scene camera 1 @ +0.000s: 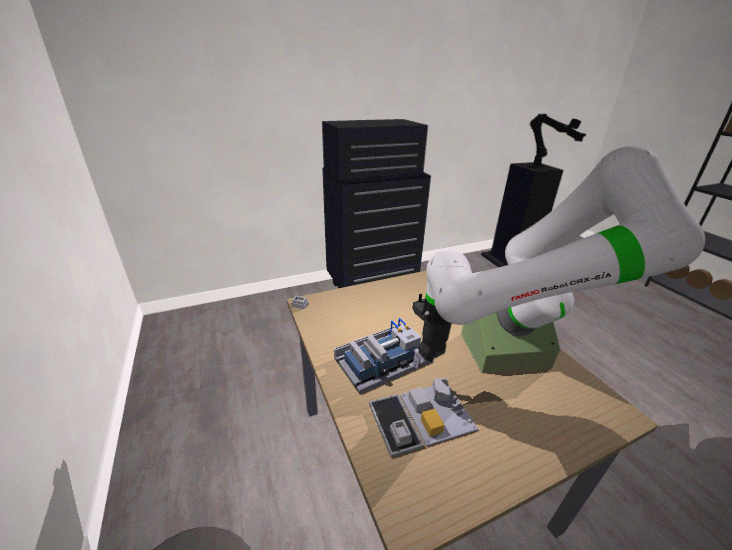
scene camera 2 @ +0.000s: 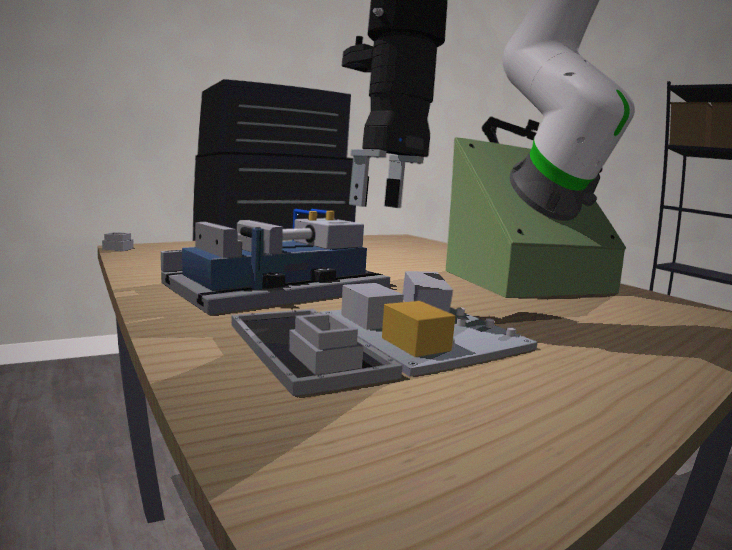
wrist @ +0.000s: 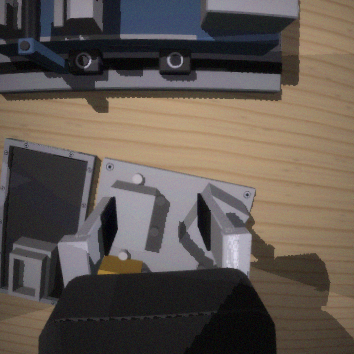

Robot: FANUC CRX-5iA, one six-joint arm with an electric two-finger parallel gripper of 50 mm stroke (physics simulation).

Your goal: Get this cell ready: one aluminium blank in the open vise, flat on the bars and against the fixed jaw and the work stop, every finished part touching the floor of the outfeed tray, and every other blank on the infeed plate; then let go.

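Places are measured from the arm's base along level axes (x ahead, y left, z up), in centimetres.
Where they show: gripper, fingertip midpoint: (scene camera 1: pixel 423 363) (scene camera 2: pixel 375 206) (wrist: pixel 156 211); arm's base, origin of the base link: (scene camera 1: pixel 516 315) (scene camera 2: pixel 544 192).
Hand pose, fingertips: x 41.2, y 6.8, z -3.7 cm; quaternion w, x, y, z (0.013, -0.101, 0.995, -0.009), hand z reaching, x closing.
Observation:
Things, the pixels of their top centre, and the offset from my fingertips.
- infeed plate, middle of its top: (scene camera 2: pixel 425 327) (wrist: pixel 163 253) (scene camera 1: pixel 437 410) dz -12.6, dx -1.9, dy +8.9 cm
- second grey blank, middle of its top: (wrist: pixel 215 228) (scene camera 2: pixel 428 275) (scene camera 1: pixel 442 384) dz -8.0, dx -6.0, dy +3.4 cm
- vise, middle of its top: (scene camera 2: pixel 275 220) (scene camera 1: pixel 383 339) dz -3.5, dx +5.7, dy -17.9 cm
- yellow block, middle of its top: (scene camera 2: pixel 419 309) (wrist: pixel 114 297) (scene camera 1: pixel 432 418) dz -9.0, dx +2.7, dy +13.1 cm
- hollow part, middle of its top: (scene camera 2: pixel 117 233) (scene camera 1: pixel 299 298) dz -9.9, dx +27.5, dy -62.0 cm
My gripper (scene camera 2: pixel 376 202) (wrist: pixel 156 211) is open and empty, above the infeed plate (scene camera 1: pixel 455 436) (scene camera 2: pixel 497 353) (wrist: pixel 175 179). One grey blank (scene camera 1: pixel 420 399) (scene camera 2: pixel 368 306) (wrist: pixel 131 215) is on the plate, between the fingers as seen from the wrist but below them. A second grey blank (scene camera 1: pixel 442 390) (scene camera 2: pixel 427 295) lies turned askew beside it, partly behind a finger in the wrist view. The vise (scene camera 1: pixel 365 367) (scene camera 2: pixel 213 269) (wrist: pixel 160 25) shows a gap between its jaws with no blank visible. A stepped, hollow finished part (scene camera 1: pixel 401 432) (scene camera 2: pixel 326 348) (wrist: pixel 31 272) is inside the outfeed tray (scene camera 1: pixel 381 428) (scene camera 2: pixel 260 350) (wrist: pixel 91 177).
A yellow block (scene camera 1: pixel 432 422) (scene camera 2: pixel 417 328) (wrist: pixel 120 265) stands on the plate's near side. Another hollow part (scene camera 1: pixel 300 302) (scene camera 2: pixel 117 241) lies at the table's far left corner. The green robot base (scene camera 1: pixel 508 348) (scene camera 2: pixel 532 254) stands right of the vise. Blue hoses rise from the vise's cylinder end.

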